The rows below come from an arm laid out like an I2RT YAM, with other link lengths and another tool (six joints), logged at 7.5 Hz.
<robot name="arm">
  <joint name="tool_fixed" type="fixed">
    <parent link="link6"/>
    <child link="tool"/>
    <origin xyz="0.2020 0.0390 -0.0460" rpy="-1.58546 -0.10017 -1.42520"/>
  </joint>
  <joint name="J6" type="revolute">
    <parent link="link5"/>
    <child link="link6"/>
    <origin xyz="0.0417 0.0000 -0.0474" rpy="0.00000 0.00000 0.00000"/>
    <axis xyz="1 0 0"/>
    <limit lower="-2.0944" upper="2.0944"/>
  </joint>
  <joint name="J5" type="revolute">
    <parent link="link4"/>
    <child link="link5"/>
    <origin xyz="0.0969 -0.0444 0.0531" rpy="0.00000 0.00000 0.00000"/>
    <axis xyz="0 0 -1"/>
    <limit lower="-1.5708" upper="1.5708"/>
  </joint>
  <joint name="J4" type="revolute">
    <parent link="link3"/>
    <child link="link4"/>
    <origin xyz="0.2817 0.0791 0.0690" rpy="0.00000 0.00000 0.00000"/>
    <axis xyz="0 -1 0"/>
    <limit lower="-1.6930" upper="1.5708"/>
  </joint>
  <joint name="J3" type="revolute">
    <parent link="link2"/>
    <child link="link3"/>
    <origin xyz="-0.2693 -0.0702 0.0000" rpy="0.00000 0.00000 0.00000"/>
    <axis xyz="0 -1 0"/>
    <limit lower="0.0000" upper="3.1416"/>
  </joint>
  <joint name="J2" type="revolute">
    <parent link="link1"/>
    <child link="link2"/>
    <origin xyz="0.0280 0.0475 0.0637" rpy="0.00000 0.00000 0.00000"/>
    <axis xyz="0 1 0"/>
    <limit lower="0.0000" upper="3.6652"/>
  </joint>
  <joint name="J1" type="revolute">
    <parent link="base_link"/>
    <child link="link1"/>
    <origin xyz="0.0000 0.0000 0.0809" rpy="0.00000 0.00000 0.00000"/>
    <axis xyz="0 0 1"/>
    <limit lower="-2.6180" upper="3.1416"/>
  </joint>
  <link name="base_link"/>
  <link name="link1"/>
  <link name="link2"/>
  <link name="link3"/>
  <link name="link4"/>
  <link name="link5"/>
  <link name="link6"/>
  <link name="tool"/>
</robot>
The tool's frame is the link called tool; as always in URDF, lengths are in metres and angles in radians.
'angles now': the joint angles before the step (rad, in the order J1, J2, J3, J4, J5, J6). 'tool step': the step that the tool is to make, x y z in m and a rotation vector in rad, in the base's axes. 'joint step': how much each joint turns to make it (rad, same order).
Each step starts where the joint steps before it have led.
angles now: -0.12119 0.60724 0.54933 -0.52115 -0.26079 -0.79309
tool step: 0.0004 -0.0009 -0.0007 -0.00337 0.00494 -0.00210
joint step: 0.00120 0.00807 0.00421 -0.00103 0.00492 -0.00153
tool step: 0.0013 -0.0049 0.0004 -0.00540 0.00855 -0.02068
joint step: -0.00081 0.01502 0.01253 -0.00392 0.02008 0.00587
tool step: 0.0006 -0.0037 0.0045 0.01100 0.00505 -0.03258
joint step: -0.00067 0.00753 0.01951 -0.01229 0.02077 0.02701
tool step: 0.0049 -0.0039 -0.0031 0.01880 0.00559 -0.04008
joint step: 0.00023 0.02209 -0.00376 0.02573 0.02347 0.03818
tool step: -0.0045 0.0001 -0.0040 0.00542 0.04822 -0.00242
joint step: 0.00015 0.04057 0.03817 -0.04591 0.00236 0.00114
